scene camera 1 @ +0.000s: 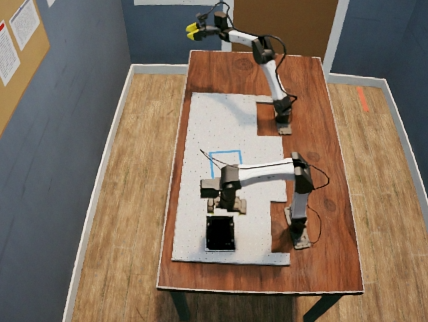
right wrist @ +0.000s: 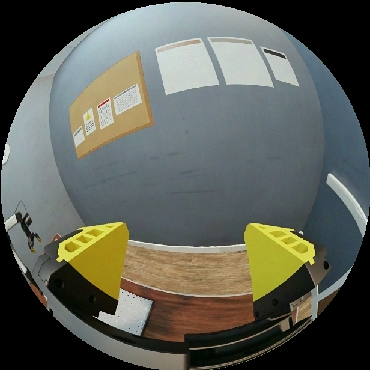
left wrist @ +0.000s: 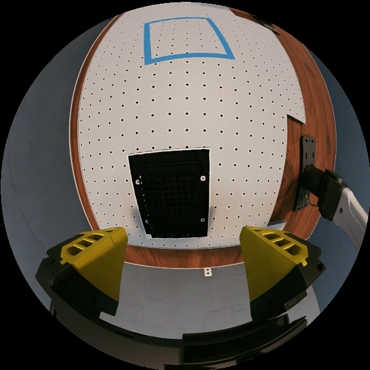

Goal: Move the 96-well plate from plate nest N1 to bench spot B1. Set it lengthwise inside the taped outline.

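Seen in the pictures: left gripper, between the fingertips: [scene camera 1: 226, 213]; right gripper, between the fingertips: [scene camera 1: 186, 32]; left arm's base, origin of its link: [scene camera 1: 296, 227]; right arm's base, origin of its link: [scene camera 1: 282, 120].
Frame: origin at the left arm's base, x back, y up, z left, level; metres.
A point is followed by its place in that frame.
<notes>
The black 96-well plate [scene camera 1: 220, 232] {x -0.331, y 0.038, z -0.011 m} [left wrist: 172, 192] sits in its dark nest N1 near the lower end of the white pegboard; plate and nest edges are hard to tell apart. The blue taped outline of B1 [scene camera 1: 225, 151] {x -0.238, y 0.015, z -0.442 m} [left wrist: 192, 59] lies farther up the board, partly hidden by the left arm in the scene view. My left gripper [scene camera 1: 227, 214] {x -0.305, y 0.129, z -0.044 m} [left wrist: 182, 235] is open, pointing down above the board just beside the plate, with nothing between its fingers. My right gripper [scene camera 1: 190, 31] {x -0.354, y 0.309, z -1.043 m} [right wrist: 186, 232] is open and empty, raised beyond the far end of the table.
The white perforated board [scene camera 1: 220, 117] {x -0.226, y 0.013, z -0.670 m} [left wrist: 250, 150] lies on the wooden table [scene camera 1: 320, 270] {x 0.049, y 0.000, z 0.211 m}. The left arm's base [scene camera 1: 298, 240] {x -0.012, y 0.010, z 0.065 m} stands right of the nest in the scene view, and the right arm's base [scene camera 1: 284, 127] {x 0.091, y 0.010, z -0.561 m} stands farther up. A wall is at the left.
</notes>
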